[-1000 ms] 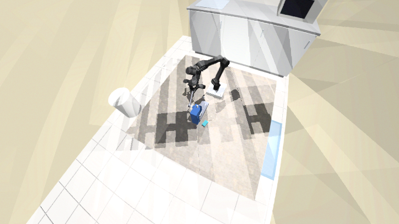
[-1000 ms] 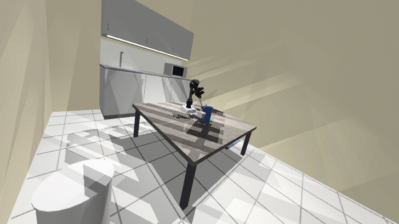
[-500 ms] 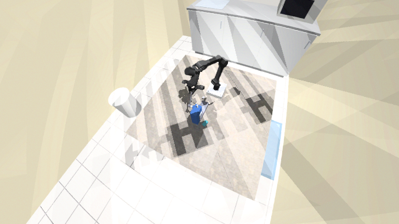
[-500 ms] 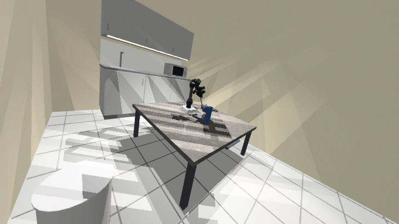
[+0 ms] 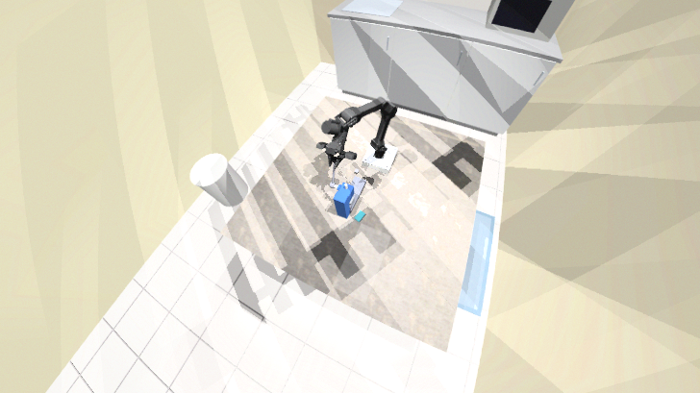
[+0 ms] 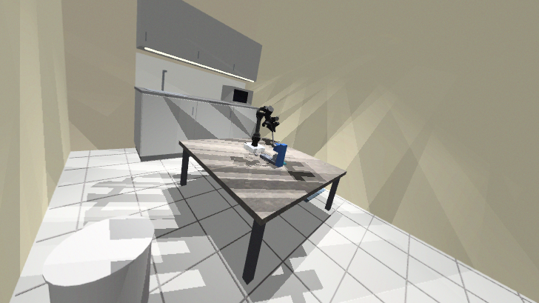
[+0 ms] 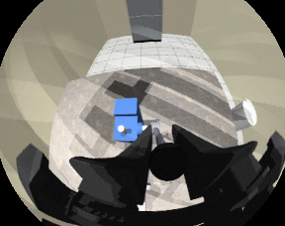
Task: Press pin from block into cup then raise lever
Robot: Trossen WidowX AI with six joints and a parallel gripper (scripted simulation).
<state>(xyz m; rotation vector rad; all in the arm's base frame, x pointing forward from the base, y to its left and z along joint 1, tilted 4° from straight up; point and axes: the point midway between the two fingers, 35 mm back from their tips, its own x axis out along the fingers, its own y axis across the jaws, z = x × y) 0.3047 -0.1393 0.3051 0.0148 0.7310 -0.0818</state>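
Now: the grey lever 50 mm below my gripper tip and 10 mm to the left of it. From my gripper tip the other things lie so: round pin 300 mm below, 70 mm to the left, 20 mm ahead; small cup 300 mm below, 160 mm to the left, 70 mm ahead.
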